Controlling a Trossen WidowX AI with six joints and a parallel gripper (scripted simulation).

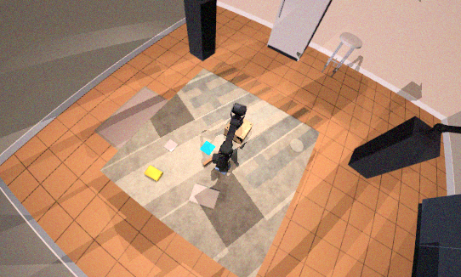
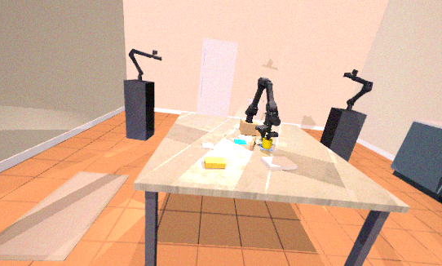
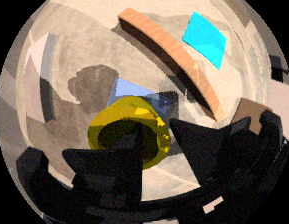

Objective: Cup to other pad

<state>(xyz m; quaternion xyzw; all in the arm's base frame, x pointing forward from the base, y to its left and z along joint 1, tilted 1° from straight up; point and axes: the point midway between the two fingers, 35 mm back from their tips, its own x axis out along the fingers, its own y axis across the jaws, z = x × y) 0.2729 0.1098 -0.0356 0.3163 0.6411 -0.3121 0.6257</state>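
Right now my gripper tip is 2 cm short of the yellow cup and 2 cm to the right of it. The rest, counted from my gripper tip: cyan pad: 2 cm behind, 17 cm to the right, 4 cm below; brown wooden stick: 8 cm to the right, 3 cm below; light blue pad: 2 cm ahead, 2 cm to the left, 4 cm below.
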